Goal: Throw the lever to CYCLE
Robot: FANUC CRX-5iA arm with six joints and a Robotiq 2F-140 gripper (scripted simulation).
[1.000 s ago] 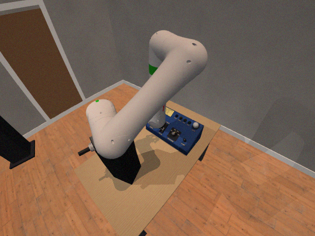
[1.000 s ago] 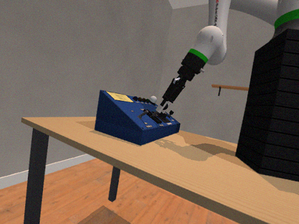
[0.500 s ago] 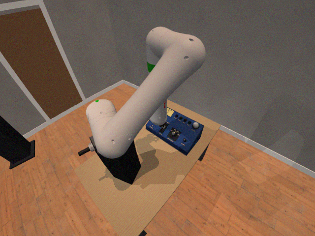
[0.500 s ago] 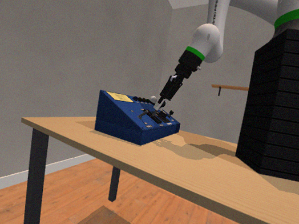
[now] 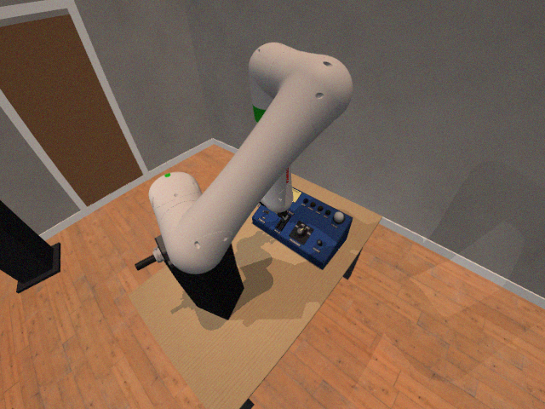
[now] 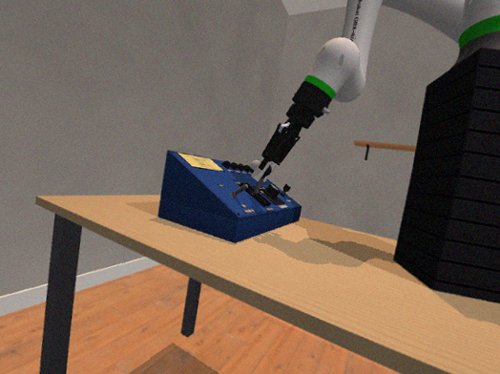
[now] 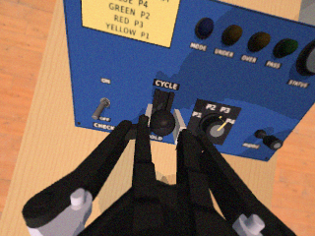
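Now: the blue console 8 cm below my hand, 7 cm ahead of it and 5 cm to the right of it. Also, from my hand: rotary program selector: 12 cm to the right, 6 cm below, 4 cm ahead; black lever: 4 cm below, 1 cm ahead; small toggle: 12 cm to the left, 6 cm below, 2 cm behind.
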